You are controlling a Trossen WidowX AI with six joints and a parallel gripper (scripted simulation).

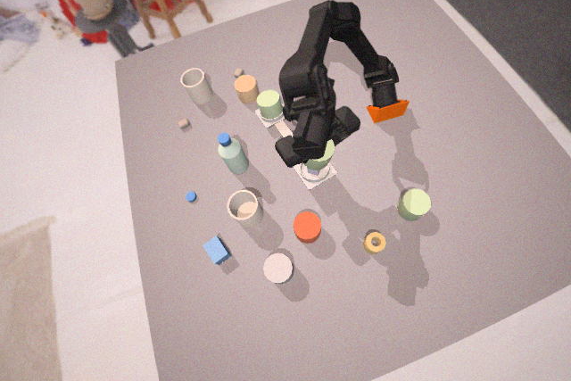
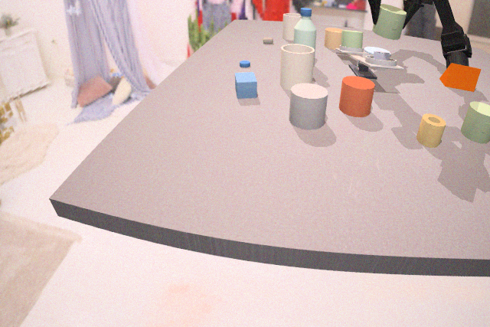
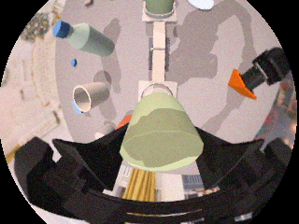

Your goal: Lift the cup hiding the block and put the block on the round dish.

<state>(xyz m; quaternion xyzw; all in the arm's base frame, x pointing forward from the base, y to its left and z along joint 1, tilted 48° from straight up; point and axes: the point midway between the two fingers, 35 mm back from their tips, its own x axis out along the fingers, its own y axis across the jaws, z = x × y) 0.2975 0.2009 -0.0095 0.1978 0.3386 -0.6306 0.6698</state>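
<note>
My gripper tip is 1 cm to the left of the pale lavender block and 8 cm above it. From my gripper tip the other things lie so: peach cylinder 12 cm ahead, 37 cm to the right, 13 cm below; orange cylinder 7 cm ahead, 11 cm to the left, 13 cm below; bottle 20 cm ahead, 13 cm to the right, 6 cm below.
</note>
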